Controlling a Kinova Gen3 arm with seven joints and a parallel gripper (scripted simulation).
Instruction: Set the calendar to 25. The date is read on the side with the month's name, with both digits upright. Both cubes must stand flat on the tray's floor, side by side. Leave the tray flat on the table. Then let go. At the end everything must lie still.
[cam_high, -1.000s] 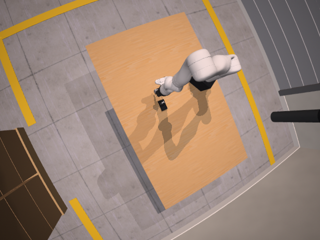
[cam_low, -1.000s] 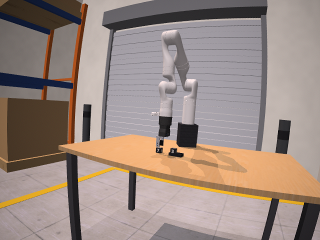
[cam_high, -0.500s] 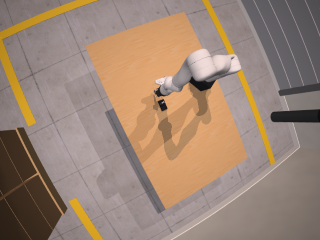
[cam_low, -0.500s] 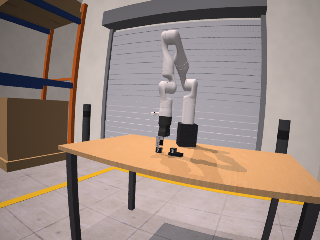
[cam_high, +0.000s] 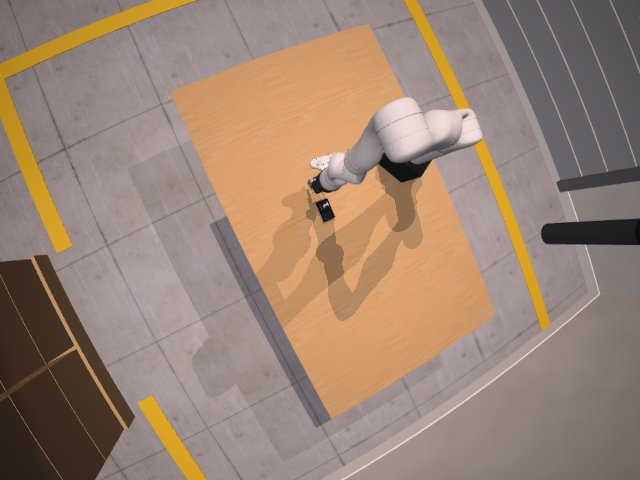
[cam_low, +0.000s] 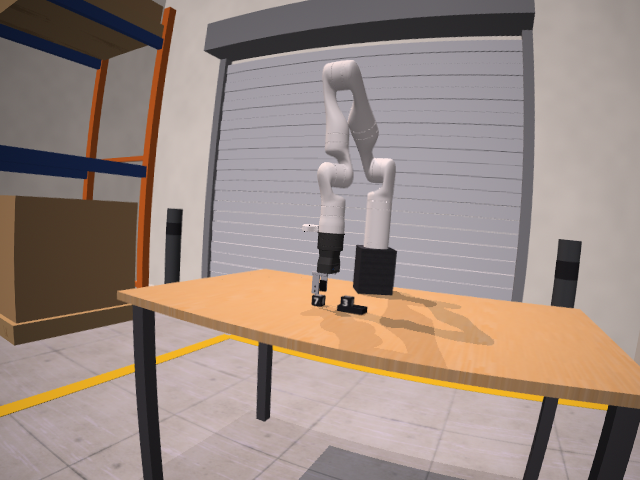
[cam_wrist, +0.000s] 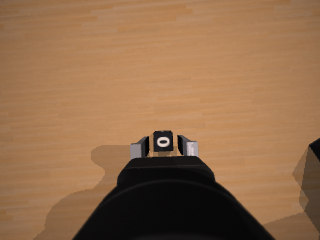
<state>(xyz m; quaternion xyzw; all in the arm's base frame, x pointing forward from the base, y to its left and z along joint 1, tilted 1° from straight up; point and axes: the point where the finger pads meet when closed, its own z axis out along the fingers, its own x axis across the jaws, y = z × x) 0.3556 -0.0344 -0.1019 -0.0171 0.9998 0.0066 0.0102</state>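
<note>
Right now my hand is 90 mm to the right of the black cube and 30 mm above it. Round my hand: black tray 110 mm to the left, 50 mm below.
</note>
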